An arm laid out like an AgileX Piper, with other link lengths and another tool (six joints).
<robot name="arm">
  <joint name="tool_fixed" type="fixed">
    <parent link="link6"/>
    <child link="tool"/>
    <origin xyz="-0.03 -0.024 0.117" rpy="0.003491 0 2.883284"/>
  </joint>
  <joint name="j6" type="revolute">
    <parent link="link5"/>
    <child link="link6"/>
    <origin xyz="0 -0.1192 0" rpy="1.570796 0 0"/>
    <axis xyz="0 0 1"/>
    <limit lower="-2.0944" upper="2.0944"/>
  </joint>
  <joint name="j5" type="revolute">
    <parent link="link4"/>
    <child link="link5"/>
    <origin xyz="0 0 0" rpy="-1.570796 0 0"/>
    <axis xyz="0 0 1"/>
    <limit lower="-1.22" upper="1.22"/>
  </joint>
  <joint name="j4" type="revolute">
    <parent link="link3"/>
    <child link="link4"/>
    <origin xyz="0.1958 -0.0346 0" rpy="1.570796 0 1.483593"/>
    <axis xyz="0 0 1"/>
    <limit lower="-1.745" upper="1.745"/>
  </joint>
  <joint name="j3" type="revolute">
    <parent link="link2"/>
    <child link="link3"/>
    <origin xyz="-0.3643 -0.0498 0" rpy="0 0 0"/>
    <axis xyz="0 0 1"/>
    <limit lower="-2.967" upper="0"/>
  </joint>
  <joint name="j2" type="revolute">
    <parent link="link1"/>
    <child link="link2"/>
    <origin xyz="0 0 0" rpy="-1.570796 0 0"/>
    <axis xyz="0 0 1"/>
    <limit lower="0" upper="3.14"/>
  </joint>
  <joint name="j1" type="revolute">
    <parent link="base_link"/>
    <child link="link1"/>
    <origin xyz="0 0 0.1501" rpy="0 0 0"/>
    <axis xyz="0 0 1"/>
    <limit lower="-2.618" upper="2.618"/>
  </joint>
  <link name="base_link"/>
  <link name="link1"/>
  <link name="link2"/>
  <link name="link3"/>
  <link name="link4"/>
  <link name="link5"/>
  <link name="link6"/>
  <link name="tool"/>
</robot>
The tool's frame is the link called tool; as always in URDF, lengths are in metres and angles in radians.
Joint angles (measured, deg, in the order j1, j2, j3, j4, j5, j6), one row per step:
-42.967, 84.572, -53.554, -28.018, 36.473, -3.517
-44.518, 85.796, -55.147, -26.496, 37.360, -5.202
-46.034, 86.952, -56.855, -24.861, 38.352, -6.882
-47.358, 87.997, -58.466, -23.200, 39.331, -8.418
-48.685, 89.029, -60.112, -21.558, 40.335, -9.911
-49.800, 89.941, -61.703, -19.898, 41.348, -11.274
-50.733, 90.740, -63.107, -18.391, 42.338, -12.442
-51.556, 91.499, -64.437, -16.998, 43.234, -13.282
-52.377, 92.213, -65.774, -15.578, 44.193, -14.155
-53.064, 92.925, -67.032, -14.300, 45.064, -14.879
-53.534, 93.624, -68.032, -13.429, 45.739, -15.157
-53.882, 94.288, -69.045, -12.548, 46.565, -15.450
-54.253, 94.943, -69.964, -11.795, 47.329, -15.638
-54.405, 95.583, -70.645, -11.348, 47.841, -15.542
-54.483, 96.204, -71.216, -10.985, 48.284, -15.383
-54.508, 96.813, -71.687, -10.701, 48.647, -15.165
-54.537, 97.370, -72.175, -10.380, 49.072, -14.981
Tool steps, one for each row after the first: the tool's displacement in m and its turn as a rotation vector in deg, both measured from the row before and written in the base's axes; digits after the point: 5 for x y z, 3 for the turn. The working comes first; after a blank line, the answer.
Tool pose at each row, in the base's axes (x y z in m, rotation vector in deg; the steps are taken from these numbers as rounded here):
0.20460, -0.29117, 0.27270, 146.898, -7.649, 15.966
0.20243, -0.29938, 0.27077, 147.643, -9.175, 15.026
0.20029, -0.30734, 0.26943, 148.380, -10.796, 14.300
0.19865, -0.31410, 0.26814, 149.151, -12.346, 13.822
0.19694, -0.32088, 0.26702, 149.897, -13.918, 13.441
0.19603, -0.32649, 0.26626, 150.645, -15.371, 13.321
0.19532, -0.33096, 0.26536, 151.394, -16.663, 13.244
0.19498, -0.33512, 0.26461, 152.056, -18.089, 13.354
0.19457, -0.33900, 0.26402, 152.734, -19.480, 13.510
0.19476, -0.34256, 0.26331, 153.369, -20.720, 13.713
0.19518, -0.34566, 0.26199, 153.887, -21.863, 13.794
0.19598, -0.34792, 0.26062, 154.507, -22.859, 13.823
0.19630, -0.35027, 0.25901, 155.079, -23.898, 13.771
0.19726, -0.35217, 0.25691, 155.539, -24.719, 13.658
0.19836, -0.35370, 0.25452, 155.996, -25.445, 13.497
0.19953, -0.35499, 0.25187, 156.438, -26.099, 13.295
0.20060, -0.35603, 0.24950, 156.885, -26.757, 13.113

-0.00217, -0.00821, -0.00193, 0.879, 0.381, -1.183
-0.00214, -0.00796, -0.00134, 0.907, 0.205, -1.197
-0.00164, -0.00676, -0.00129, 0.952, 0.040, -1.082
-0.00171, -0.00678, -0.00112, 0.944, -0.035, -1.073
-0.00091, -0.00561, -0.00076, 0.942, -0.199, -0.931
-0.00071, -0.00447, -0.00090, 0.929, -0.200, -0.802
-0.00034, -0.00416, -0.00075, 0.870, -0.354, -0.868
-0.00041, -0.00388, -0.00059, 0.889, -0.380, -0.825
0.00019, -0.00356, -0.00071, 0.829, -0.384, -0.714
0.00042, -0.00310, -0.00132, 0.706, -0.275, -0.681
0.00080, -0.00226, -0.00137, 0.786, -0.220, -0.566
0.00032, -0.00235, -0.00161, 0.754, -0.167, -0.611
0.00096, -0.00190, -0.00210, 0.609, -0.083, -0.488
0.00110, -0.00153, -0.00239, 0.592, -0.035, -0.429
0.00117, -0.00129, -0.00265, 0.567, 0.006, -0.386
0.00107, -0.00104, -0.00237, 0.573, -0.010, -0.383

